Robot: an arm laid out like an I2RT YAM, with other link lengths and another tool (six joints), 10 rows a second.
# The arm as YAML. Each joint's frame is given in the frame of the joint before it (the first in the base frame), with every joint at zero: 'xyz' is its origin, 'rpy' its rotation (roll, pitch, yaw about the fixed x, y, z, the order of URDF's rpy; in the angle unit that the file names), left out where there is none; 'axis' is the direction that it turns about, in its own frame. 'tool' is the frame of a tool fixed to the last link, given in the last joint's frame.
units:
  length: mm
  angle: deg
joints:
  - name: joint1
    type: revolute
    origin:
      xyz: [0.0, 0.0, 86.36]
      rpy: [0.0, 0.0, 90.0]
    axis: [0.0, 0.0, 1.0]
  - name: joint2
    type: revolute
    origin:
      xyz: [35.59, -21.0, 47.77]
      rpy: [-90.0, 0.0, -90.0]
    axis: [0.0, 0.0, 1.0]
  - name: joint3
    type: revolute
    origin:
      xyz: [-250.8, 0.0, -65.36]
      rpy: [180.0, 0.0, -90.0]
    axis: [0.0, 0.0, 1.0]
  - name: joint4
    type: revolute
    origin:
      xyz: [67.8, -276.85, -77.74]
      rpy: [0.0, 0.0, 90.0]
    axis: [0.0, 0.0, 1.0]
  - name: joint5
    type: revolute
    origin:
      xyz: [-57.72, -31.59, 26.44]
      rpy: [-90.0, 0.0, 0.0]
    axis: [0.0, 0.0, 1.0]
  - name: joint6
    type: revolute
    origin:
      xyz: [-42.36, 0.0, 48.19]
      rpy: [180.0, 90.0, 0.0]
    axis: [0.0, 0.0, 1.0]
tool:
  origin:
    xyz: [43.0, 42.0, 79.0]
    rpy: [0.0, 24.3, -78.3]
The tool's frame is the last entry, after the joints.
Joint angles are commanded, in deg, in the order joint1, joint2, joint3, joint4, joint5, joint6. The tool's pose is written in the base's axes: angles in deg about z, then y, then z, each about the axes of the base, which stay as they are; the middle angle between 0 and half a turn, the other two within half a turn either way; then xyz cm. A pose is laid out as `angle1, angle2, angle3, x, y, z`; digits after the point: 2 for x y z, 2 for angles.
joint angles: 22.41, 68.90, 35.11, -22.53, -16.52, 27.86
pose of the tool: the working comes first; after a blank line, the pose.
Where each joint sits with the arm in this pose, in the base's axes (m; each line is computed from the numbers above, not from the rounded line before):
joint1: 0.0000 0.0000 0.0864
joint2: 0.0058 0.0409 0.1341
joint3: -0.0527 -0.0539 0.3681
joint4: 0.1652 0.1200 0.2705
joint5: 0.2292 0.1178 0.2400
joint6: 0.2084 0.1222 0.1795
the tool: 0.2820 0.1176 0.1131

161.27, 120.44, 63.21, 28.20, 11.76, 11.31
